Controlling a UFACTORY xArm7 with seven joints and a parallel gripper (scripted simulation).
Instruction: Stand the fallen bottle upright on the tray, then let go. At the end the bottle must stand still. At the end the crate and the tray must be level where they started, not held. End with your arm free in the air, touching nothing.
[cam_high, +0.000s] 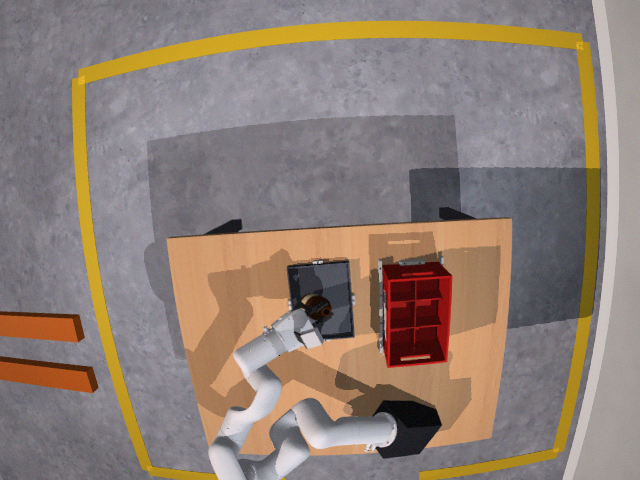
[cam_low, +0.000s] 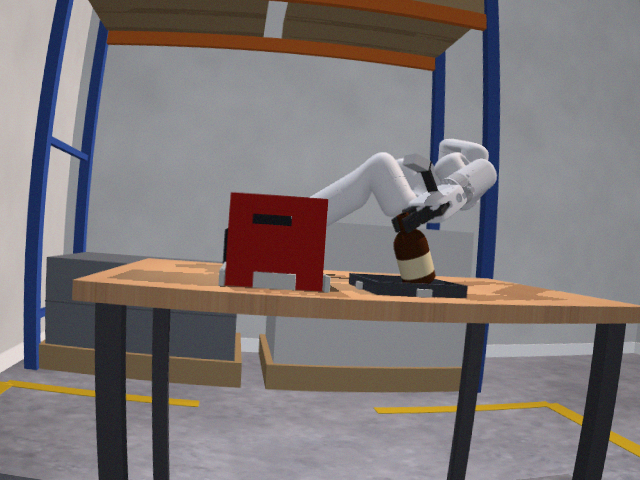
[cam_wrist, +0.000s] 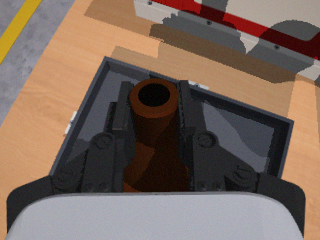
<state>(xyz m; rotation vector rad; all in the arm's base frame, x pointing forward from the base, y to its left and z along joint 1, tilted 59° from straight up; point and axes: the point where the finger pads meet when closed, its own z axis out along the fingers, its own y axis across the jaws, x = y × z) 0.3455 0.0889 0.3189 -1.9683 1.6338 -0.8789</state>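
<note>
My hand is 1 cm past the brown bottle, 1 cm to the right of it and 5 cm above it. From my hand the other things lie so: dark grey tray: 2 cm behind, 13 cm below; red crate: 5 cm ahead, 27 cm to the right, 6 cm below.
</note>
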